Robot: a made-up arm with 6 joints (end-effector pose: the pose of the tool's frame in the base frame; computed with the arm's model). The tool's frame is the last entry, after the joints.
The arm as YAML. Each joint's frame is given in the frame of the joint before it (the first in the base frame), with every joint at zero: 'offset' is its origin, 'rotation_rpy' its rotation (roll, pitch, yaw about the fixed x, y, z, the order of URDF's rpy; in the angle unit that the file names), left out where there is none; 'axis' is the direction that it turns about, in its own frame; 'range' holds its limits. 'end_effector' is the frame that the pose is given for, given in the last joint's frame.
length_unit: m
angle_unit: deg
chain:
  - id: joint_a
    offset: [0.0, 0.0, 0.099]
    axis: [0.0, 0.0, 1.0]
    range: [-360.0, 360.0]
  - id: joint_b
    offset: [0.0, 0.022, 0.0]
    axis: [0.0, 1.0, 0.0]
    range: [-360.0, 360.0]
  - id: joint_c
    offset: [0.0, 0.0, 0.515]
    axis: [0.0, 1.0, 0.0]
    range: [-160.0, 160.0]
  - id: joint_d
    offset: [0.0, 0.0, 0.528]
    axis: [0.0, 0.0, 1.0]
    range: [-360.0, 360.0]
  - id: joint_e
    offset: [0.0, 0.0, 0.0]
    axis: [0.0, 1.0, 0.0]
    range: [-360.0, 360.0]
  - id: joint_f
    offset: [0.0, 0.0, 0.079]
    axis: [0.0, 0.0, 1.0]
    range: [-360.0, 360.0]
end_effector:
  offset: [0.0, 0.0, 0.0]
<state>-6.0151 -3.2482 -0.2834 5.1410 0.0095 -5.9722</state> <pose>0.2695 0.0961 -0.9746 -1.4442 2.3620 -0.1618</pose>
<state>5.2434 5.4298 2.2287 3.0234 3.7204 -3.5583</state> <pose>0.0517 -0.0547 0.4852 -0.8234 -2.2737 -0.5808</pose>
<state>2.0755 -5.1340 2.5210 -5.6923 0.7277 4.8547</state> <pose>-0.1107 0.0944 -0.1751 1.9322 -0.3455 0.3593</pose>
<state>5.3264 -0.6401 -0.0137 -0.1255 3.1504 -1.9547</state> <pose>-0.3168 0.4878 0.8680 -1.2160 2.6072 -0.9460</pose>
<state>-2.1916 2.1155 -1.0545 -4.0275 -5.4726 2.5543</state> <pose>-0.4877 -0.7960 0.1480 0.4725 -0.9717 2.7607</pose>
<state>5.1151 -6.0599 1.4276 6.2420 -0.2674 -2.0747</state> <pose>0.3024 -0.6516 0.5737 0.8963 -1.7227 2.3390</pose>
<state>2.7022 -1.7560 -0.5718 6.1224 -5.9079 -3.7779</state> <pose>0.8642 -0.4254 -0.3881 -0.3900 1.9943 -0.7375</pose>
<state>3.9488 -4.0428 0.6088 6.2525 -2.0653 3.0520</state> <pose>-0.4056 -0.4586 -0.6703 0.3657 -0.7133 0.7042</pose>
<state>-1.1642 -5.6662 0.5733 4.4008 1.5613 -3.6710</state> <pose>0.2596 -0.7374 0.7379 1.1589 -0.7427 -1.1987</pose>
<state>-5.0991 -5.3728 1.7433 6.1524 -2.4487 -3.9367</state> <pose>0.2262 0.6312 0.0257 -0.0700 -0.2874 -2.6298</pose>
